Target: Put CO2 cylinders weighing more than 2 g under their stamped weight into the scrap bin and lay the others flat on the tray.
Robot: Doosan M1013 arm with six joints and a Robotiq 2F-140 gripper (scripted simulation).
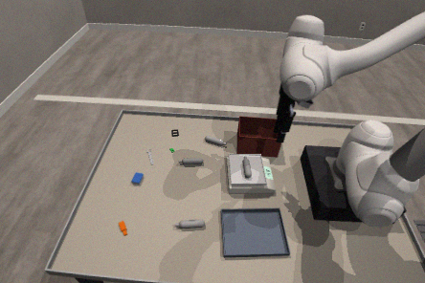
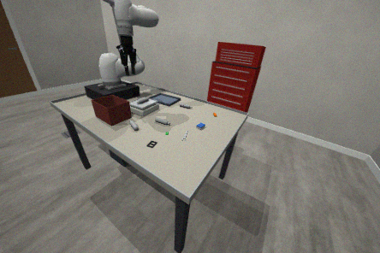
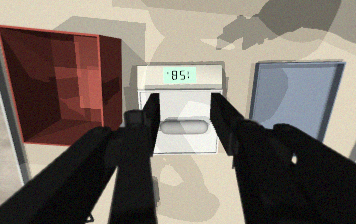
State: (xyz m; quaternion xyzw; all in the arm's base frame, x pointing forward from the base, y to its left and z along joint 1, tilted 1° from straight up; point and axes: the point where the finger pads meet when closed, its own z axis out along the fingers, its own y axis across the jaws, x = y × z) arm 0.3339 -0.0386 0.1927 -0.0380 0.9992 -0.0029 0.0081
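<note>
Now: the scale plate 10 cm ahead of my hand, 1 cm to the left of it and 23 cm below it. The rest, counted from my hand: blue-grey tray: 8 cm ahead, 28 cm to the left, 28 cm below; red scrap bin: 3 cm ahead, 21 cm to the right, 25 cm below; white scale: 9 cm ahead, 1 cm to the left, 25 cm below.
</note>
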